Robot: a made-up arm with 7 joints.
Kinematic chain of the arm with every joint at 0, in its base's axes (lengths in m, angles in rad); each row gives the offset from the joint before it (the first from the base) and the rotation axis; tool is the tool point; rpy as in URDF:
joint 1: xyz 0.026 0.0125 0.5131 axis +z
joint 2: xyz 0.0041 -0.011 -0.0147 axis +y
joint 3: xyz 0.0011 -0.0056 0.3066 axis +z
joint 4: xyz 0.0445 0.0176 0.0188 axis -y
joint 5: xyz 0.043 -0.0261 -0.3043 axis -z
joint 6: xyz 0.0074 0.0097 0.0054 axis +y
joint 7: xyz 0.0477 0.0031 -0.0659 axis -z
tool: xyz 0.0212 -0.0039 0.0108 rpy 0 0 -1.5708
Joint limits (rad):
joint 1: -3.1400..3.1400
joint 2: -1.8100..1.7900
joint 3: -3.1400..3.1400
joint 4: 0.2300..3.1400
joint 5: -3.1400..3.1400
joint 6: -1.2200..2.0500
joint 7: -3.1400..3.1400
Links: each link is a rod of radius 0.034 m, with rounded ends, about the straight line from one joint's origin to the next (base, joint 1, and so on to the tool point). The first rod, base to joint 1, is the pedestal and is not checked.
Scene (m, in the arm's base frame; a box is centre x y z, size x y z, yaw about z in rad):
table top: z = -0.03
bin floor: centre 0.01 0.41 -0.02 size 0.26 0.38 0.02 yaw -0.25
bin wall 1: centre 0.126 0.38 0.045 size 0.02 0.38 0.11 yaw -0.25
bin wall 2: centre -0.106 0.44 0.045 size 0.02 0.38 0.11 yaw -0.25
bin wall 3: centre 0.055 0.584 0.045 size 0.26 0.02 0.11 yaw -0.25
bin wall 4: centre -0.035 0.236 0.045 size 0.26 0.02 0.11 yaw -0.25
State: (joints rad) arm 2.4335 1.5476 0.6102 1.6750 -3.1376 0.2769 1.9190
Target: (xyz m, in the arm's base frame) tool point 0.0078 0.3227 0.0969
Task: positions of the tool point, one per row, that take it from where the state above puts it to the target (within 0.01 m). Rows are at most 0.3 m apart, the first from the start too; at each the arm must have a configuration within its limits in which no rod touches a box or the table.
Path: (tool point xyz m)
1: -0.3549 0.3524 0.2402
2: -0.2029 0.5426 0.3744
3: 0.0062 0.6139 0.5543
4: -0.0052 0.5744 0.3587
5: -0.0053 0.4699 0.1992
6: 0.0078 0.3227 0.0969

